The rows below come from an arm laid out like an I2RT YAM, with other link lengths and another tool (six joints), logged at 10 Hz.
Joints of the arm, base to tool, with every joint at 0 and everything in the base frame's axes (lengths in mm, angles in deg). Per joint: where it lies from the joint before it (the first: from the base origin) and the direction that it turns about. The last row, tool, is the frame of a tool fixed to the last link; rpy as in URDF.
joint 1: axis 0 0 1 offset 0 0 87.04
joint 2: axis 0 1 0 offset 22.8 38.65 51.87
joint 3: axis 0 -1 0 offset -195.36 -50.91 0
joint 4: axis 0 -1 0 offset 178.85 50.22 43.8
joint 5: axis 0 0 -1 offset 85.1 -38.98 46.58
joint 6: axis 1 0 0 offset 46.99 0 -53.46
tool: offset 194 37 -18 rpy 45.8 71 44.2
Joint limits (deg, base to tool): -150..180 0..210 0..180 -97..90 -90..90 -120..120
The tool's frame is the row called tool.
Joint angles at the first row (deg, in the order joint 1, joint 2, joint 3, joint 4, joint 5, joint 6):
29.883 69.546 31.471 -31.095 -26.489 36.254
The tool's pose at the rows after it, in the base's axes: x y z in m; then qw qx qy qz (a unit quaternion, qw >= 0):
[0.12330, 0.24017, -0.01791, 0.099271, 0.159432, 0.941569, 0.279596]
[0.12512, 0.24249, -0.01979, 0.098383, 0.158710, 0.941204, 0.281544]
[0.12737, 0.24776, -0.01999, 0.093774, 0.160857, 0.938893, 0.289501]
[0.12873, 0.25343, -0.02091, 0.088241, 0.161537, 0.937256, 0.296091]
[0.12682, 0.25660, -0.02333, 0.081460, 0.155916, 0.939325, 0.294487]
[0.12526, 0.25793, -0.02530, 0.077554, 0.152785, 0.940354, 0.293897]
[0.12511, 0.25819, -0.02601, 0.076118, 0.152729, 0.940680, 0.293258]
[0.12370, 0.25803, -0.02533, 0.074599, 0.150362, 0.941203, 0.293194]
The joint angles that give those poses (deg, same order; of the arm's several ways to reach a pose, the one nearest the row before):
30.010 70.423 30.589 -28.536 -27.566 36.978
30.110 71.895 30.587 -26.944 -27.774 37.044
30.147 73.824 30.585 -24.575 -28.766 37.588
30.509 76.018 30.715 -22.164 -29.606 38.244
31.240 78.141 31.610 -21.563 -29.795 38.177
31.560 79.265 31.817 -21.022 -29.971 38.058
31.597 79.694 31.953 -20.900 -30.015 38.056
31.628 79.565 32.157 -21.466 -30.147 37.764

